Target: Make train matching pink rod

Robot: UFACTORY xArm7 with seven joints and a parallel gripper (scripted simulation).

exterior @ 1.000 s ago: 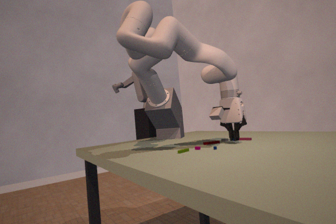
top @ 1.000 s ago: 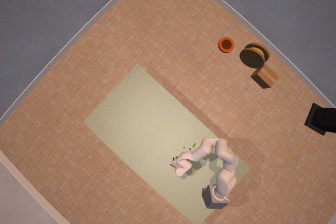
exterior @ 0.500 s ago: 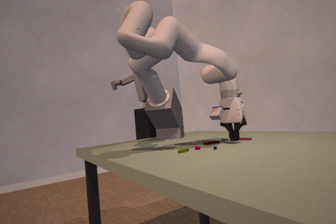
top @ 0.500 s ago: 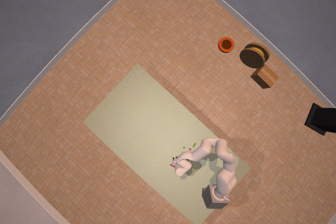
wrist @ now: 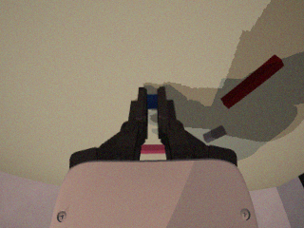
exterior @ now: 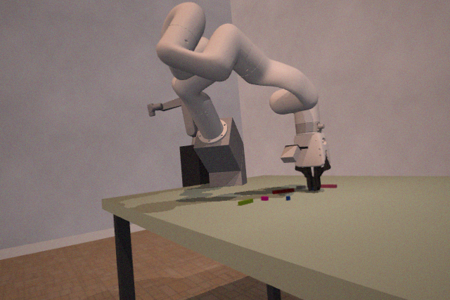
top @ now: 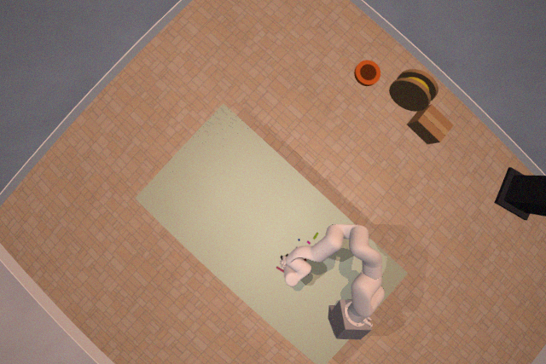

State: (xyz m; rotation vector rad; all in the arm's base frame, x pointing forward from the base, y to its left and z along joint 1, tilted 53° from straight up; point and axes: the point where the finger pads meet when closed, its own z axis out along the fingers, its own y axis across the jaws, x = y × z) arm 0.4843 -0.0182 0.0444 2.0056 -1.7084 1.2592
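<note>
The grey rod lies 8 cm behind my hand, 7 cm to the left of it and 2 cm below it. Round my hand: red rod (10 cm behind, 2 cm below, 1 cm to the right); magenta rod (15 cm to the right, 8 cm behind, 2 cm below); pink rod (10 cm to the left, 2 cm below, 2 cm behind).
</note>
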